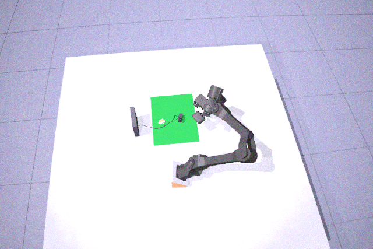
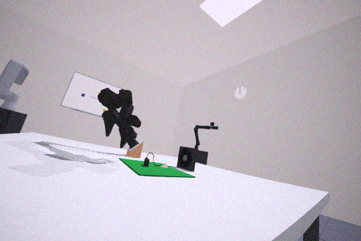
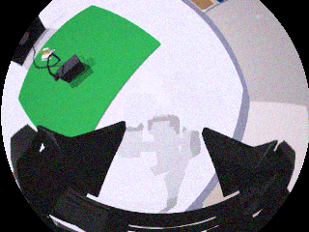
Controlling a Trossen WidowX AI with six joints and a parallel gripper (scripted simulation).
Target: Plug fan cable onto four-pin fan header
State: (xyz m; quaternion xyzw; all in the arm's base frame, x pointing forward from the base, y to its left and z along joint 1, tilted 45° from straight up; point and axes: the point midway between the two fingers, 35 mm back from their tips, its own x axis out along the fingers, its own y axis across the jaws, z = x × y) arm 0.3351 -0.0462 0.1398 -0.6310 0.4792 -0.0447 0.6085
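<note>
My gripper tip is 30 mm past the dark plug, 150 mm to the right of it and 60 mm above it. From my gripper tip the other things lie so: black fan (90 mm behind, 380 mm to the left, 20 mm below); then four-pin header (50 mm behind, 250 mm to the left, 80 mm below); then green board (20 mm behind, 190 mm to the left, 90 mm below).
</note>
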